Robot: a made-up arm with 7 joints. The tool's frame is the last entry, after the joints.
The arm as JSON. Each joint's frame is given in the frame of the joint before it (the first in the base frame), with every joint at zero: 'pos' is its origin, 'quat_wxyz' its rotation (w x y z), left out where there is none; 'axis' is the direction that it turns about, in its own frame. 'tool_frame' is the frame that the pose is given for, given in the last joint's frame.
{
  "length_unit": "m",
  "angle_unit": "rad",
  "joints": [
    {
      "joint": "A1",
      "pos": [
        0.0,
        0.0,
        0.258
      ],
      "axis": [
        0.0,
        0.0,
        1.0
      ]
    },
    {
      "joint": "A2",
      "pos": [
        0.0,
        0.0,
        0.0
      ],
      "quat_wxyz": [
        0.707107,
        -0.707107,
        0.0,
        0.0
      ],
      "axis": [
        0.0,
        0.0,
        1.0
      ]
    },
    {
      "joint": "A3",
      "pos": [
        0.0,
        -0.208,
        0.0
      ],
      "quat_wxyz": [
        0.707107,
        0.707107,
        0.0,
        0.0
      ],
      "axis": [
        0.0,
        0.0,
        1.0
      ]
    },
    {
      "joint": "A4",
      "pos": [
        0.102,
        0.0,
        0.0
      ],
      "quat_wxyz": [
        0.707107,
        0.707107,
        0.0,
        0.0
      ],
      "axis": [
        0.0,
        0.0,
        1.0
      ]
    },
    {
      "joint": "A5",
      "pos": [
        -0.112,
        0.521,
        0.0
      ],
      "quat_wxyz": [
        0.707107,
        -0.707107,
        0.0,
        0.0
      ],
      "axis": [
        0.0,
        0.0,
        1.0
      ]
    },
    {
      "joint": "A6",
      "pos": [
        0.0,
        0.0,
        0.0
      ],
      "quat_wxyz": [
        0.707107,
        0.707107,
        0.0,
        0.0
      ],
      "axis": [
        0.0,
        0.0,
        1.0
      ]
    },
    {
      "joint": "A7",
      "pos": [
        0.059,
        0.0,
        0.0
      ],
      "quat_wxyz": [
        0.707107,
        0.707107,
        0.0,
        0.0
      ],
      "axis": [
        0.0,
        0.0,
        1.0
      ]
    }
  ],
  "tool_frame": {
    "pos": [
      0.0,
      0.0,
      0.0
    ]
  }
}
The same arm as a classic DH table. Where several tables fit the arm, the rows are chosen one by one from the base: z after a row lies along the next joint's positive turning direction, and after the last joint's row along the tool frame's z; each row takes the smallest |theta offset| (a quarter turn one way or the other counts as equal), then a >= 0, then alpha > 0; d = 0 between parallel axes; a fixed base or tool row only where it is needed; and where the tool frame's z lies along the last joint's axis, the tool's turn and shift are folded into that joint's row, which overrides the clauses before.
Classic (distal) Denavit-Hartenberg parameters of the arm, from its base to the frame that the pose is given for. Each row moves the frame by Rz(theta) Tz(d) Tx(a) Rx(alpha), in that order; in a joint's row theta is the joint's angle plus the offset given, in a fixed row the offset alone. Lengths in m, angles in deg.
A1: d 0.258; theta_offset 0; a 0; alpha -90
A2: d 0; theta_offset 0; a 0; alpha 90
A3: d 0.208; theta_offset 0; a 0.102; alpha 90
A4: d 0; theta_offset 0; a -0.112; alpha -90
A5: d 0.521; theta_offset 0; a 0; alpha 90
A6: d 0; theta_offset 0; a 0.059; alpha 90
A7: d 0; theta_offset 0; a 0; alpha 0

